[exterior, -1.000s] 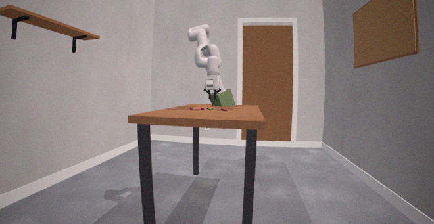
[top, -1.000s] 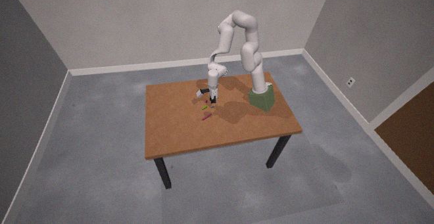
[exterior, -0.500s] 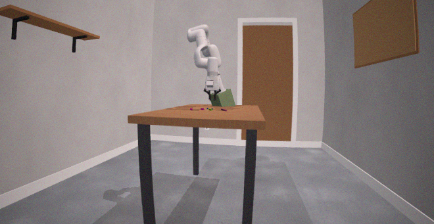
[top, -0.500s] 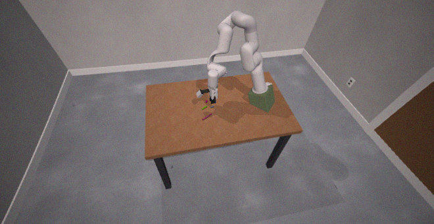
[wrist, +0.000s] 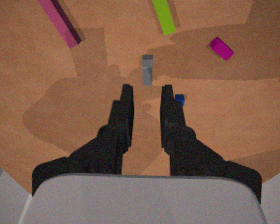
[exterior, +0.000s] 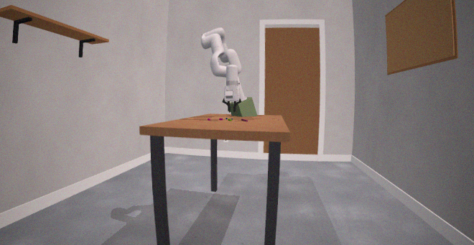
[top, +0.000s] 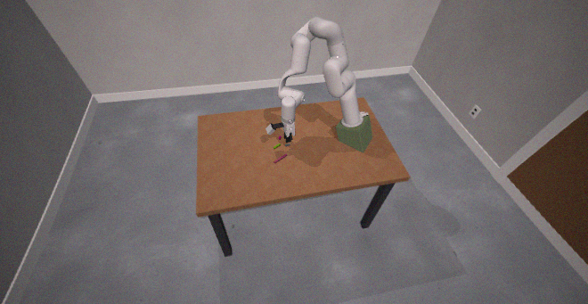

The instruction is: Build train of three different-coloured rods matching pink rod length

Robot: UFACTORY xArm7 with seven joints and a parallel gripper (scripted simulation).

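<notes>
Right now the grey rod is 60 mm below my hand. From my hand the other things lie so: lime rod 60 mm below, 60 mm ahead; pink rod 90 mm to the left, 60 mm below, 60 mm ahead; blue rod 60 mm below, 40 mm to the right, 30 mm behind.
</notes>
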